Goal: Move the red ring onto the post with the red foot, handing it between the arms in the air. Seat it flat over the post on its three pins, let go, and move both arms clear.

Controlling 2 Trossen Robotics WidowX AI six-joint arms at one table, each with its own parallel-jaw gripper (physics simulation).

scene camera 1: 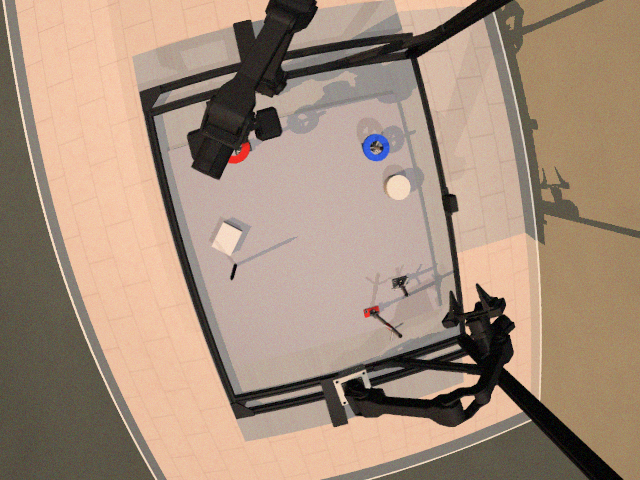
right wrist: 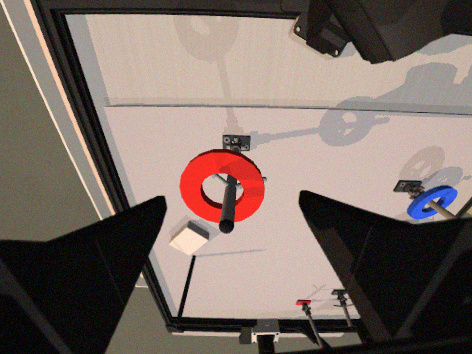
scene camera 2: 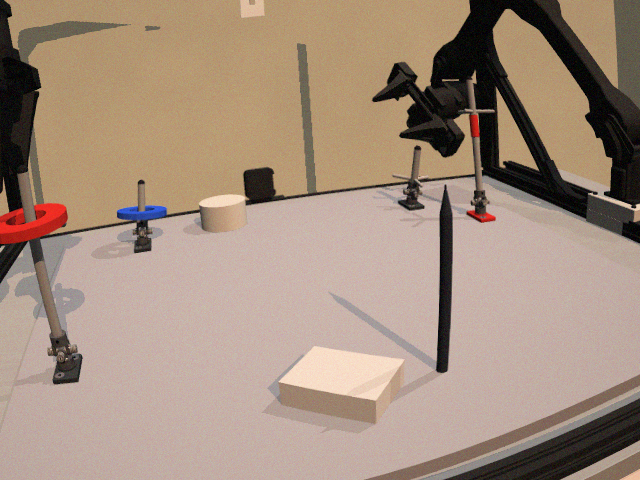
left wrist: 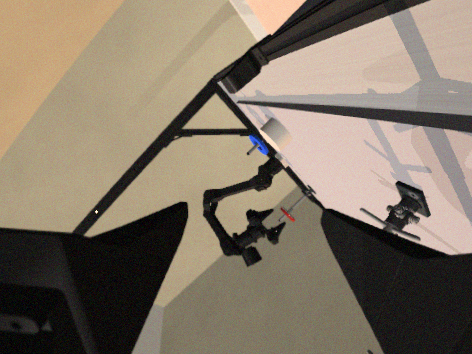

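Seen in the pictures: left gripper, fingertip midpoint: (scene camera 1: 463,287) (scene camera 2: 386,116) (left wrist: 254,212); right gripper, fingertip midpoint: (right wrist: 233,199) (scene camera 2: 10,186) (left wrist: 279,216); left arm's base, origin of the base link: (scene camera 1: 353,388) (right wrist: 265,337) (scene camera 2: 629,197); right arm's base, origin of the base link: (scene camera 1: 268,82) (right wrist: 331,14) (left wrist: 278,160).
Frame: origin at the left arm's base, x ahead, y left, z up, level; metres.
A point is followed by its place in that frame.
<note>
The red ring (scene camera 1: 243,156) @(x 0.717, y 0.071, z 0.111 m) (scene camera 2: 54,217) @(x 0.716, y 0.103, z 0.110 m) (left wrist: 287,214) @(x 0.716, y 0.064, z 0.105 m) (right wrist: 191,187) @(x 0.748, y 0.110, z 0.109 m) encircles a tall dark-footed post (scene camera 2: 46,294) @(x 0.740, y 0.081, z 0.045 m), with cross pins showing beneath it in the right wrist view. My right gripper (right wrist: 233,199) @(x 0.754, y 0.075, z 0.135 m) (left wrist: 279,216) @(x 0.754, y 0.075, z 0.135 m) is open and empty, pointing at the ring with its fingertips spread to either side in its wrist view; its fingers are hidden in scene camera 1. The red-footed post (scene camera 1: 370,311) @(x 0.215, y -0.113, z -0.020 m) (scene camera 2: 477,155) @(x 0.208, y -0.125, z 0.054 m) (right wrist: 303,302) @(x 0.218, y -0.114, z -0.024 m) is tall, bears no ring and has bare pins near its top. My left gripper (scene camera 1: 466,289) @(x 0.227, y -0.360, z 0.083 m) (scene camera 2: 388,117) @(x 0.227, y -0.360, z 0.083 m) is open and empty, raised near that post.
A blue ring (scene camera 1: 366,147) @(x 0.647, y -0.219, z 0.024 m) (scene camera 2: 124,213) @(x 0.664, y -0.221, z 0.025 m) sits on a short post beside a pale cylinder (scene camera 1: 398,187) @(x 0.523, y -0.274, z 0.005 m) (scene camera 2: 223,214) @(x 0.528, y -0.243, z -0.006 m). A short dark-footed post (scene camera 1: 399,282) @(x 0.273, y -0.210, z -0.005 m) (scene camera 2: 415,165) @(x 0.261, y -0.207, z 0.031 m) stands near the red-footed one. A pale block (scene camera 1: 226,238) @(x 0.536, y 0.186, z -0.010 m) (scene camera 2: 336,382) @(x 0.544, y 0.198, z -0.010 m) lies by an upright black rod (scene camera 1: 233,271) @(x 0.461, y 0.190, z 0.045 m) (scene camera 2: 445,289) @(x 0.460, y 0.195, z 0.038 m).
</note>
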